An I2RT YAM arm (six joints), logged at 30 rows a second.
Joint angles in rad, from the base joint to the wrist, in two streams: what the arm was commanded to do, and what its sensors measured. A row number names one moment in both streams.
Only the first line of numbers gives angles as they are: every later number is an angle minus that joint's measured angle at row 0.
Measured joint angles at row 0:
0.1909 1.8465 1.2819 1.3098 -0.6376 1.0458
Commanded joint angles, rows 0 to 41:
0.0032 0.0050 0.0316 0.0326 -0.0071 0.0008
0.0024 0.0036 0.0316 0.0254 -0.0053 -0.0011
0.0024 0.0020 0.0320 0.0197 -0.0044 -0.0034
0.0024 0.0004 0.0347 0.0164 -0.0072 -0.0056
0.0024 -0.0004 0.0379 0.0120 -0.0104 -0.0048
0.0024 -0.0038 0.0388 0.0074 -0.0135 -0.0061
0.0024 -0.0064 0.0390 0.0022 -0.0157 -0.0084
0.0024 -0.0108 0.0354 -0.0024 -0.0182 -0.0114
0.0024 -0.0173 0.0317 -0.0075 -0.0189 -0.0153
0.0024 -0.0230 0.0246 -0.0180 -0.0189 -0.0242
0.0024 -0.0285 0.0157 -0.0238 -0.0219 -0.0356
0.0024 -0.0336 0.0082 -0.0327 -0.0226 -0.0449
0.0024 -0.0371 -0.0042 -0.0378 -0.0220 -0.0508
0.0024 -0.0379 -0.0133 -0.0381 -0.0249 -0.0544
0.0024 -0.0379 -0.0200 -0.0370 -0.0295 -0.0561
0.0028 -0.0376 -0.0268 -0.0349 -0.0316 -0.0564
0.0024 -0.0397 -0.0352 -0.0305 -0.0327 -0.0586
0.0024 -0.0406 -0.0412 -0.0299 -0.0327 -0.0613
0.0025 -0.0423 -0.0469 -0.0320 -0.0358 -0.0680
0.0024 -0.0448 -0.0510 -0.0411 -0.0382 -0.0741
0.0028 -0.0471 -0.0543 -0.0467 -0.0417 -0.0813
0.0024 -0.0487 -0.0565 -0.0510 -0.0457 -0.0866
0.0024 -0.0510 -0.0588 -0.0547 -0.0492 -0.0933
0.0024 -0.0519 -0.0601 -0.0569 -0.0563 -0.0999
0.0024 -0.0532 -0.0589 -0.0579 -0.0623 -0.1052
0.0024 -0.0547 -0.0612 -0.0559 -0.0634 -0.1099
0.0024 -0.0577 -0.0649 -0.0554 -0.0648 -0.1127
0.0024 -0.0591 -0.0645 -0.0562 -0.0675 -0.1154
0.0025 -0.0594 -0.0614 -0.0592 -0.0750 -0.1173
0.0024 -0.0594 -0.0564 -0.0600 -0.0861 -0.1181
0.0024 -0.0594 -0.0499 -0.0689 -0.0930 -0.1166
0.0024 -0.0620 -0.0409 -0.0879 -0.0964 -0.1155
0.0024 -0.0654 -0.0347 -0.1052 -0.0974 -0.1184
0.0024 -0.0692 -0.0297 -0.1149 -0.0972 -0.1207
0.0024 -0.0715 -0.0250 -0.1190 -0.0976 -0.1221
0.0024 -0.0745 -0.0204 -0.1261 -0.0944 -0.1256
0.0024 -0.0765 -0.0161 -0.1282 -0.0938 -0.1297
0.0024 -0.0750 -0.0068 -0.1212 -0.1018 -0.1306
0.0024 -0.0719 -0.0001 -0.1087 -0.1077 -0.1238
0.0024 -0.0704 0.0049 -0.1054 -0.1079 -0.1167
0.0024 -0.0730 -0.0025 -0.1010 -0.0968 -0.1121
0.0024 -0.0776 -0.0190 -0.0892 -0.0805 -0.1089
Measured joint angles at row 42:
0.0000 -0.0328 -0.0373 -0.1316 -0.0851 -0.1091
